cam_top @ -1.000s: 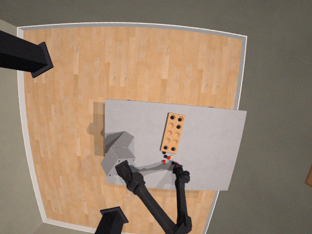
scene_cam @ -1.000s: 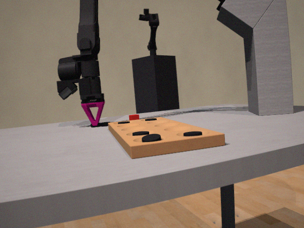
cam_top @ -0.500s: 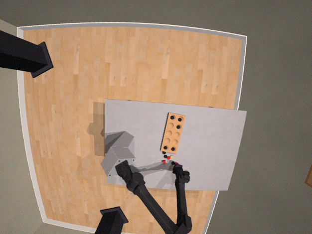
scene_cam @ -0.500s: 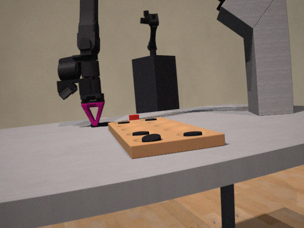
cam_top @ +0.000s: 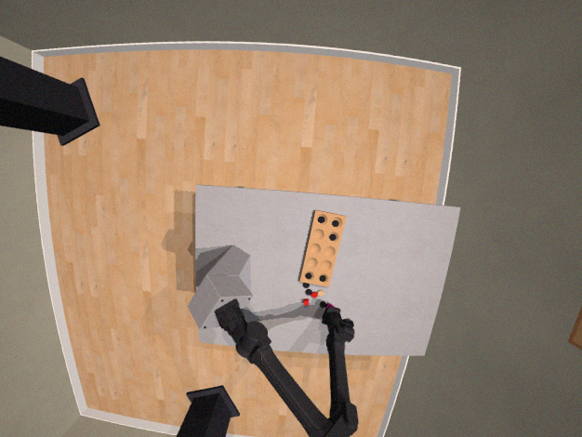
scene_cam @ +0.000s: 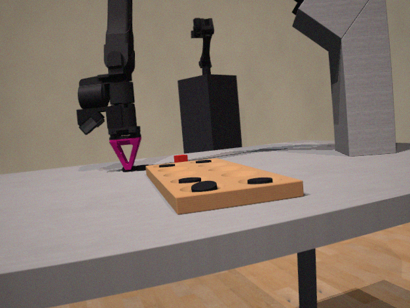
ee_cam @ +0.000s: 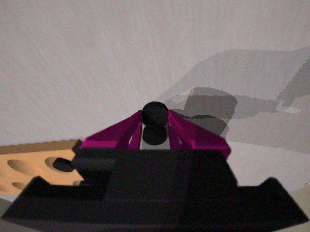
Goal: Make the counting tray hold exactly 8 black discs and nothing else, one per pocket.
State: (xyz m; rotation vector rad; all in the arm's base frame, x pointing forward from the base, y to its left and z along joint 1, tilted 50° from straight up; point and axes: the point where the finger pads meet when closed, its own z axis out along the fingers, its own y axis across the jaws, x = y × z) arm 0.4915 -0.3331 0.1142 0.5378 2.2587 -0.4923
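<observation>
Right now the wooden counting tray is 320 mm to the left of my hand and 60 mm ahead of it. Also, from my hand: tan disc 90 mm to the left, 20 mm behind, 10 mm below; then red disc 90 mm to the left, 50 mm behind, 10 mm below; then red cube 100 mm behind, 70 mm to the left.
</observation>
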